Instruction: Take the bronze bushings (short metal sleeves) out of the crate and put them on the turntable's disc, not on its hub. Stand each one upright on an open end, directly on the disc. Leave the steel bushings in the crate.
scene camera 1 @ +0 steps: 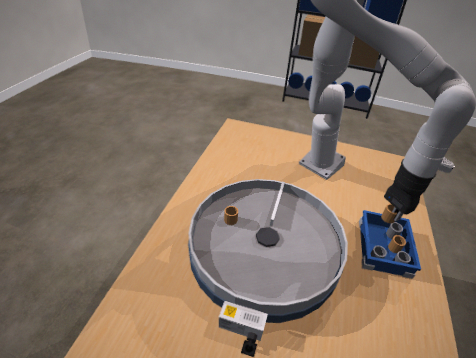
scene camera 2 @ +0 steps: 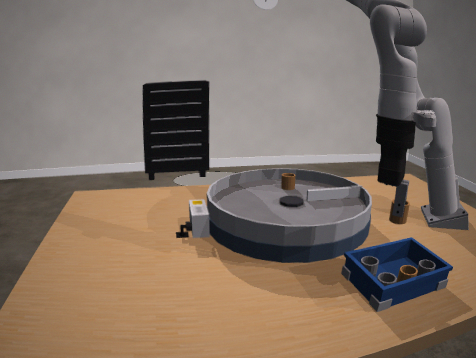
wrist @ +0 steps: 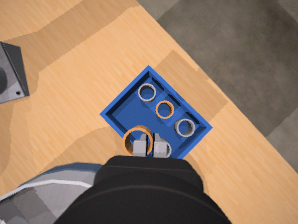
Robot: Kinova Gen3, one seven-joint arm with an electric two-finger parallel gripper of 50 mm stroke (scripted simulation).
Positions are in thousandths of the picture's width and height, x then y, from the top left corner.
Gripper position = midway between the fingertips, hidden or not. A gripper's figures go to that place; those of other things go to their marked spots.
Labels:
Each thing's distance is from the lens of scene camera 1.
gripper (scene camera 1: 829, 608): 89 cm
blue crate (scene camera 1: 785, 622): 103 cm

